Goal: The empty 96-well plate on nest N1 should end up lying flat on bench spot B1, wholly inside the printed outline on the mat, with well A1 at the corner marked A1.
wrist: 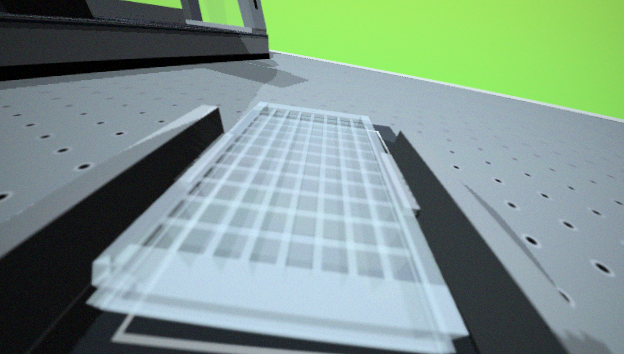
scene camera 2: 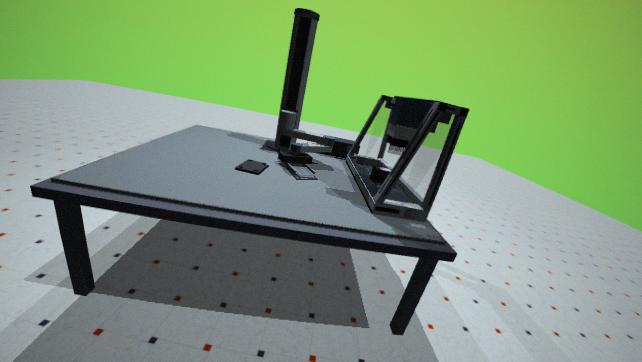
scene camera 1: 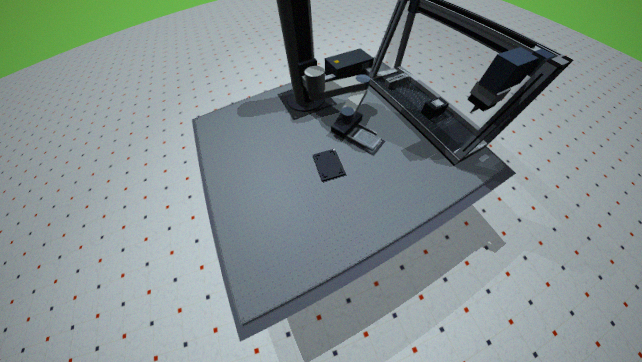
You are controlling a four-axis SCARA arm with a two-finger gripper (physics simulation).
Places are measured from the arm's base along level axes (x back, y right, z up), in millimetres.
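Pixels of known places: gripper, between the fingertips: (wrist: 308,134) (scene camera 2: 305,172) (scene camera 1: 371,140); arm's base, origin of its link: (scene camera 2: 284,149) (scene camera 1: 306,100).
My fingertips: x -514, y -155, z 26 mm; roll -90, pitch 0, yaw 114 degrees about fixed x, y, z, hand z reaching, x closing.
Observation:
For each thing: its top centre in the pictures, then the offset to it from my fingertips. "*": a spot on its surface instead. Level surfaces: height alone.
- clear 96-well plate, centre of its top: (wrist: 305,151) (scene camera 2: 303,170) (scene camera 1: 367,137) dx +23, dy +10, dz +3 mm
- spot B1, a spot on its surface: (wrist: 386,132) * dx -69, dy +40, dz -12 mm
- printed outline, a spot on its surface: (wrist: 150,343) * dx +97, dy +12, dz -12 mm
- Nest N1, centre of its top: (scene camera 1: 328,163) (scene camera 2: 253,164) dx -25, dy +274, dz +4 mm
- bench, height of its surface: dz -13 mm
- dark box, a spot on its surface: (scene camera 1: 350,62) * dx +579, dy -220, dz +101 mm
The clear 96-well plate (scene camera 1: 367,139) (scene camera 2: 303,172) (wrist: 300,200) is between the two dark fingers of my gripper (scene camera 1: 364,137) (scene camera 2: 300,170) (wrist: 308,134), which is shut on its long sides. The plate looks level and very low over the dark mat of spot B1 (wrist: 386,132); whether it touches the mat I cannot tell. Part of the printed outline (wrist: 150,343) shows beyond the plate's near edge, and a light line runs by its right side. The rest is seen through or hidden by the plate. The A1 mark is not readable. Nest N1 (scene camera 1: 329,165) (scene camera 2: 252,166) stands empty beside it.
The framed pipetting machine (scene camera 1: 415,123) (scene camera 2: 410,152) (wrist: 150,50) stands on the bench (scene camera 1: 260,225) (scene camera 2: 150,185), to the right in the scene views. The arm's column (scene camera 1: 295,45) (scene camera 2: 300,65) rises at the back. A dark box (scene camera 1: 350,62) is behind the arm.

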